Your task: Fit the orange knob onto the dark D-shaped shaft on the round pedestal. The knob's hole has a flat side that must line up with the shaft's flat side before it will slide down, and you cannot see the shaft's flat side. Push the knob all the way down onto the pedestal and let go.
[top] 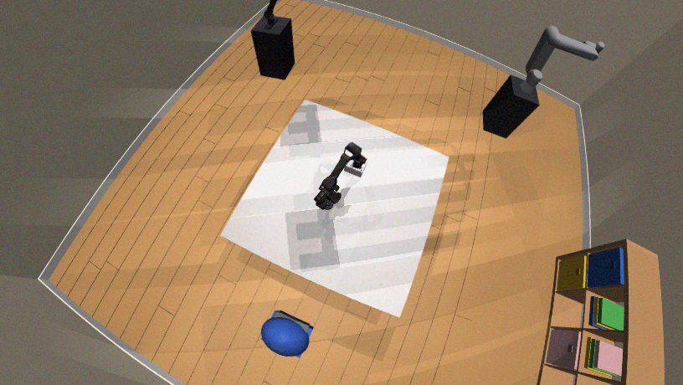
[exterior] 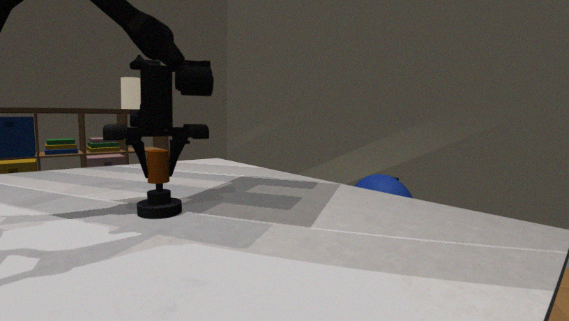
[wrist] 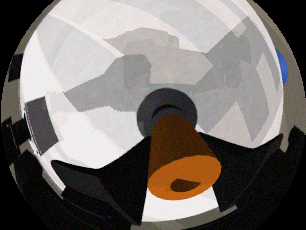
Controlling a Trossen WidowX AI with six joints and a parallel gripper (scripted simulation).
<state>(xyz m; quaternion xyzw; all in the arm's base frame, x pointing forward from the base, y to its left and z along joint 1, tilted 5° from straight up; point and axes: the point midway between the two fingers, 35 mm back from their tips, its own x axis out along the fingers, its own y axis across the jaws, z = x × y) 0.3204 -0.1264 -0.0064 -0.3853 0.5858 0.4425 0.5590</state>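
Now: gripper tip 2 cm below the orange knob. Round my gripper tip: dark pedestal: 4 cm below.
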